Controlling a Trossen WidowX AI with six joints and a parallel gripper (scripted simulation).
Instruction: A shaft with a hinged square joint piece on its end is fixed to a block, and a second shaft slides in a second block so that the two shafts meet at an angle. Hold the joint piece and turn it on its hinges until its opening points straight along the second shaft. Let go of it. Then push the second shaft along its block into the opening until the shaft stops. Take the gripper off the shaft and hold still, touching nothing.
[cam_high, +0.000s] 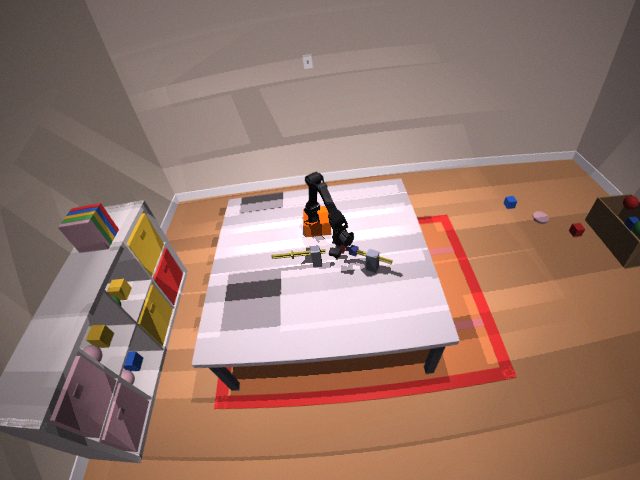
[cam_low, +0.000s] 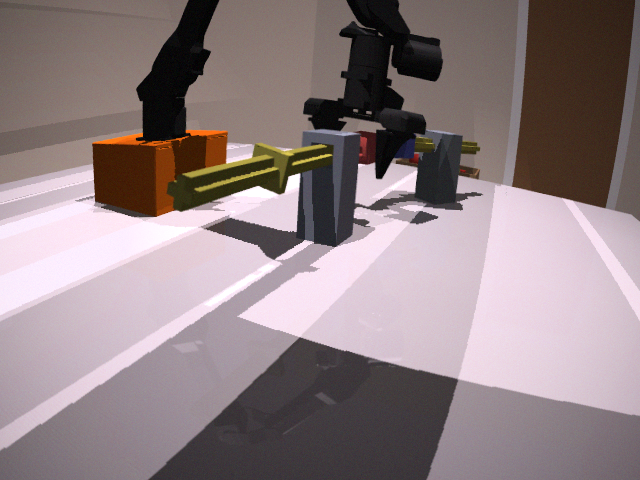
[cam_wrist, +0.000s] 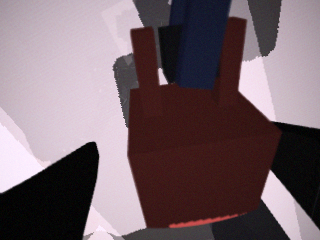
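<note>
My gripper tip is 10 mm short of the red joint piece, 20 mm to the right of it and 40 mm below it.
</note>
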